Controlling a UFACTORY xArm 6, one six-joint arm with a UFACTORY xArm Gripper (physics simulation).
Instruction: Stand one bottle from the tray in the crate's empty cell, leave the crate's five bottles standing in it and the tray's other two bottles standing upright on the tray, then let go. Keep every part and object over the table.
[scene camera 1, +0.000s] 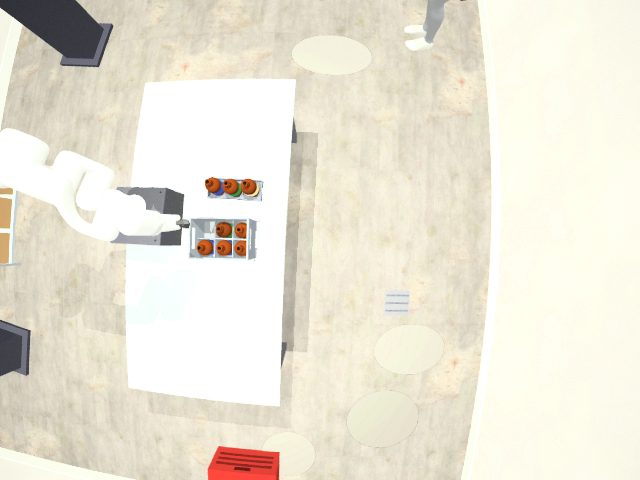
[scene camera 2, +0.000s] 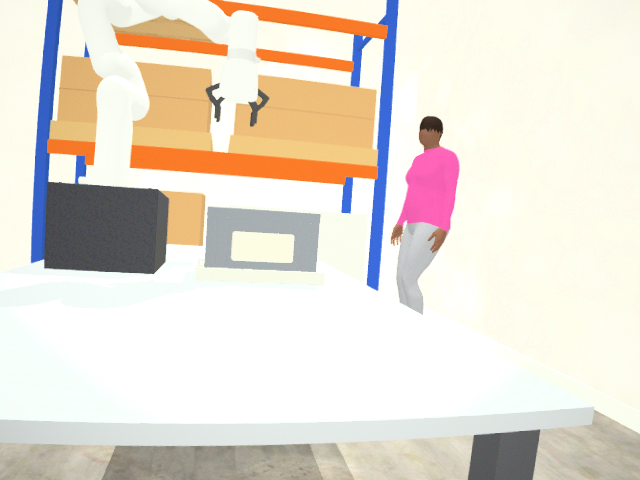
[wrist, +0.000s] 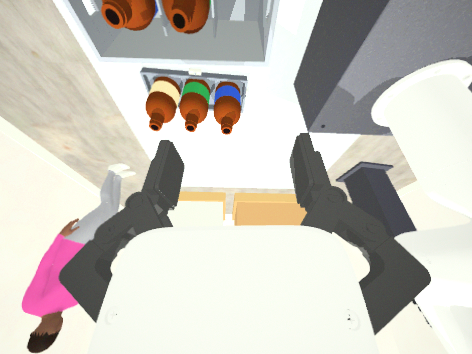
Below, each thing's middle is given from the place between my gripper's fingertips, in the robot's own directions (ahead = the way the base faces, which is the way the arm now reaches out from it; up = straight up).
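The cream-labelled bottle (wrist: 161, 104) is some way ahead of my hand, a good way to the left of it, and a long way below it.
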